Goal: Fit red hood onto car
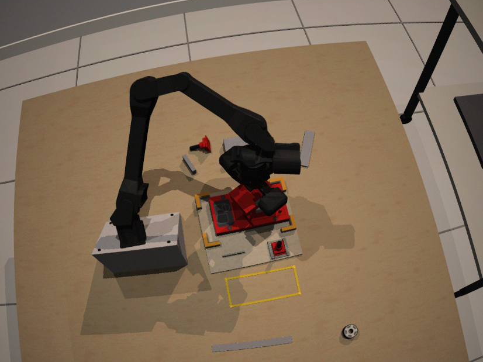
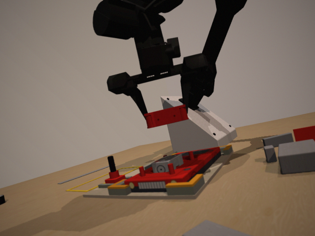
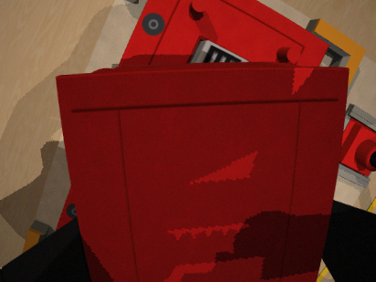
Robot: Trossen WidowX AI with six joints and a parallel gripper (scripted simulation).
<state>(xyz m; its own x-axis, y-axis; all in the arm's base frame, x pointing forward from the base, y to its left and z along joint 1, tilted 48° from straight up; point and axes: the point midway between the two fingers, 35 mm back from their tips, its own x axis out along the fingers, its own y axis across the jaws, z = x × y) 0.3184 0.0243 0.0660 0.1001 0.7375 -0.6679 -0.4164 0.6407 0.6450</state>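
Now: the grey engine block 3 cm ahead of my gripper tip and 9 cm below it. From my gripper tip the other things lie so: red hood: 1 cm above; grey wedge: 3 cm behind, 16 cm to the left, 10 cm below; grey strip: 10 cm behind, 37 cm to the right, 11 cm below.
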